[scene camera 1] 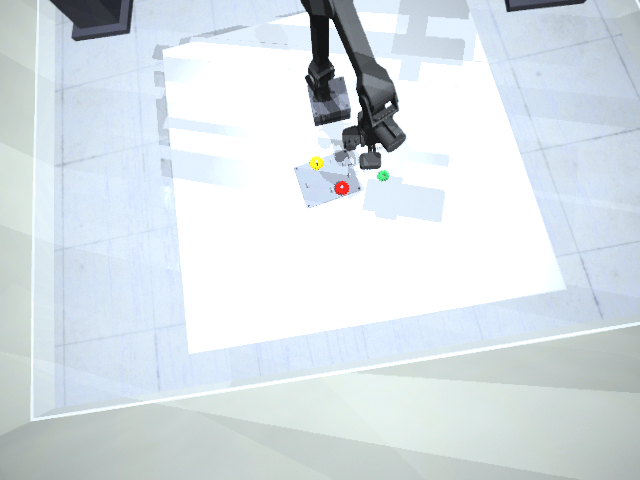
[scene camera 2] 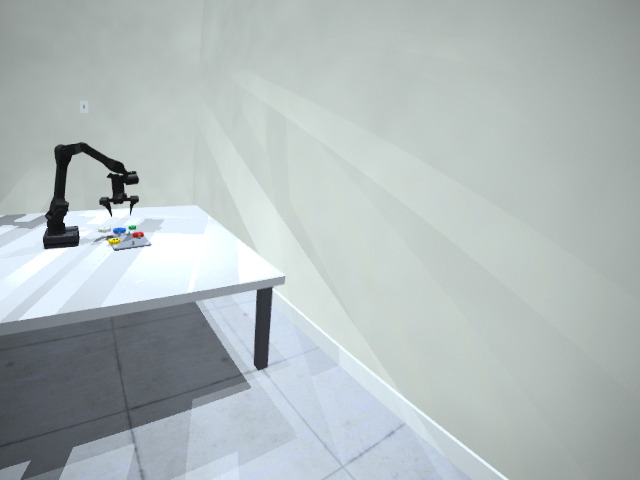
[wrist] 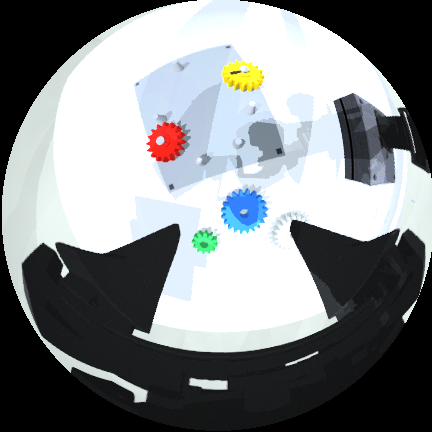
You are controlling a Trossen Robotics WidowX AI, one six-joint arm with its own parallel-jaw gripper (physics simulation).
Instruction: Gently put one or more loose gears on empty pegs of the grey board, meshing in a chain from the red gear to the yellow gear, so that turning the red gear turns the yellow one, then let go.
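Frame: origin at the arm's base, x back, y right, z up, level; millimetres.
Where they show: gripper, fingertip midpoint: (scene camera 1: 365, 154) (scene camera 2: 121, 216) (wrist: 236, 227); arm's base at its link origin: (scene camera 1: 321, 93) (scene camera 2: 56, 233).
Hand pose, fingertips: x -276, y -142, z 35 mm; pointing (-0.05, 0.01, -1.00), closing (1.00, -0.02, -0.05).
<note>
Each offset is from my fingertips to the top centre of the thing. Level surfaces: height alone.
The grey board @[dx -34, dy +139, dz -60 mm] (scene camera 1: 319, 195) (scene camera 2: 125, 246) (wrist: 154, 97) lies flat, with several bare pegs. The red gear @[dx -84, dy +85, dz -66 mm] (scene camera 1: 341, 188) (scene camera 2: 138, 234) (wrist: 169, 146) and yellow gear @[dx +22, dy +174, dz -65 mm] (scene camera 1: 316, 163) (scene camera 2: 114, 241) (wrist: 245, 82) sit on separate pegs, apart. Loose on the table beside the board are a green gear @[dx -46, dy -69, dz -74 mm] (scene camera 1: 383, 175) (scene camera 2: 132, 227) (wrist: 200, 238), a larger blue gear @[dx +15, dy -19, dz -74 mm] (scene camera 2: 119, 230) (wrist: 239, 204) and a white gear @[dx +95, dy -56, dz -74 mm] (scene camera 2: 104, 229) (wrist: 281, 232). The arm hides the blue and white gears in scene camera 1. My gripper (scene camera 1: 360, 150) (scene camera 2: 120, 215) (wrist: 236, 227) is open and empty, above the loose gears.
The arm's dark base (scene camera 1: 330, 111) (scene camera 2: 61, 237) (wrist: 367, 145) stands on the white table @[dz -91 mm] (scene camera 1: 310, 284) (scene camera 2: 222, 263), close to the board's yellow-gear side. Shadows fall across the board and tabletop. The table's front right corner shows in scene camera 2.
</note>
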